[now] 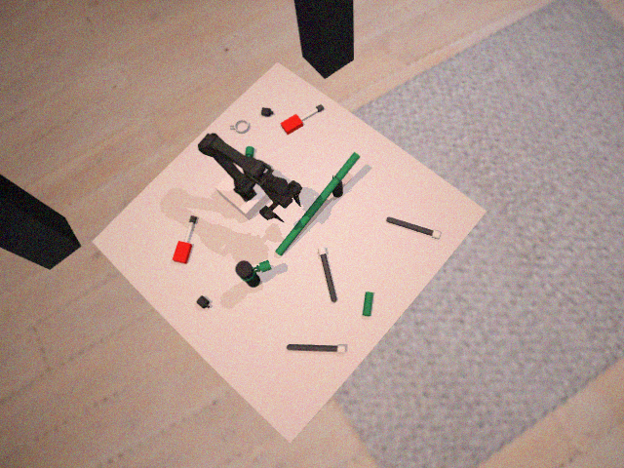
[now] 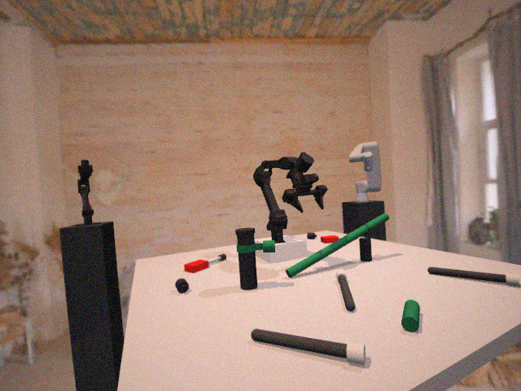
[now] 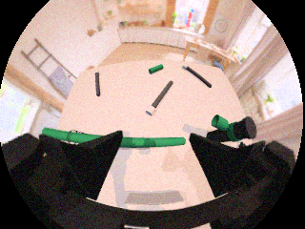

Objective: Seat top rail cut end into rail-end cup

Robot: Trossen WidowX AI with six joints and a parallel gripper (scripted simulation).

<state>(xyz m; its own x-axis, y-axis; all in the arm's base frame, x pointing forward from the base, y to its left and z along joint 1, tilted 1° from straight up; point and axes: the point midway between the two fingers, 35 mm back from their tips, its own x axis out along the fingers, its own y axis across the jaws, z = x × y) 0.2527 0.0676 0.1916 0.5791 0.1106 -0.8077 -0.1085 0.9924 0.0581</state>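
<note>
Now: the green brace band 250 mm to the right of my gripper tip, 100 mm below it and 60 mm ahead of it. Round my gripper tip: short green cylinder 440 mm ahead, 230 mm below, 40 mm to the left; then loop cap 260 mm to the left, 140 mm below, 50 mm behind.
</note>
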